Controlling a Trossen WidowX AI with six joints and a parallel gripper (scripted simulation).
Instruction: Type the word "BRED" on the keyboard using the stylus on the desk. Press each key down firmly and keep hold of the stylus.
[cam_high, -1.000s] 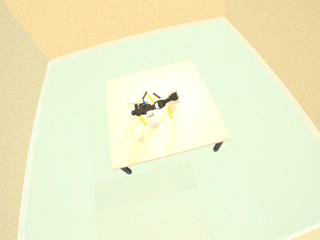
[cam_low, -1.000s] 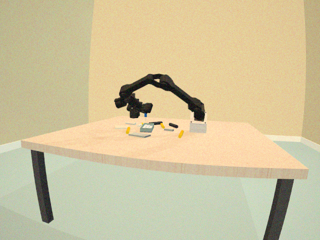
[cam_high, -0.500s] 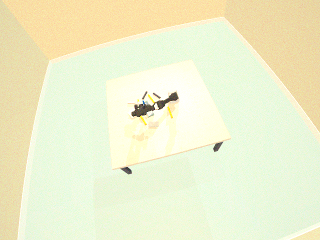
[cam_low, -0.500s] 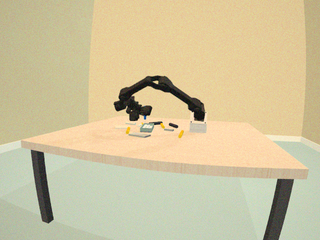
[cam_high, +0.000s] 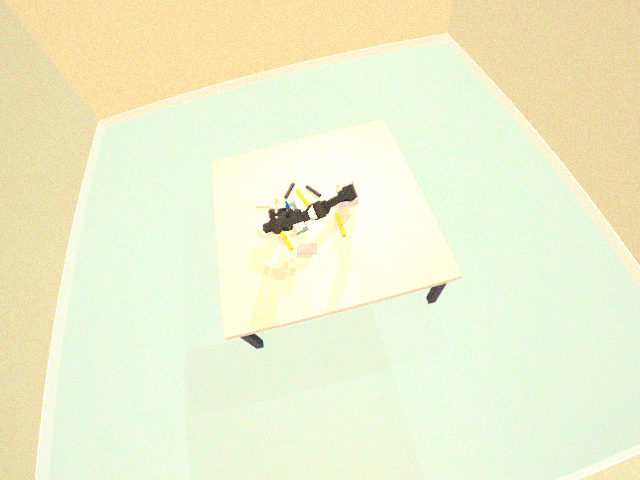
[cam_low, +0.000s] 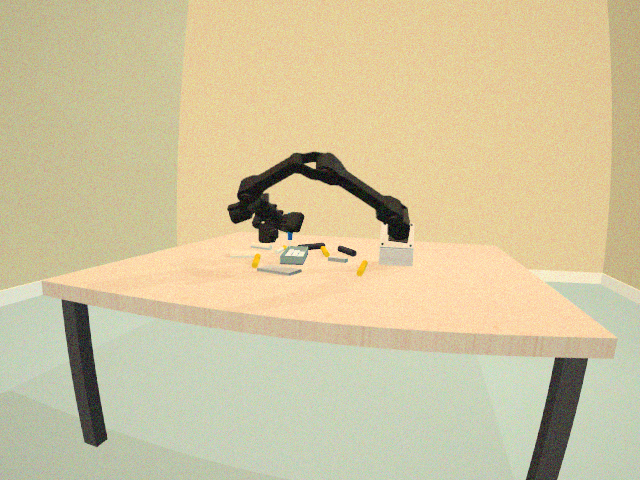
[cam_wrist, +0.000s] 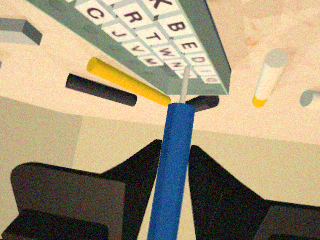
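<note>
The white-and-yellow pen is 70 mm ahead of my gripper tip, 100 mm to the right of it and 80 mm below it. From my gripper tip the other things lie so: blue stylus 10 mm below.
</note>
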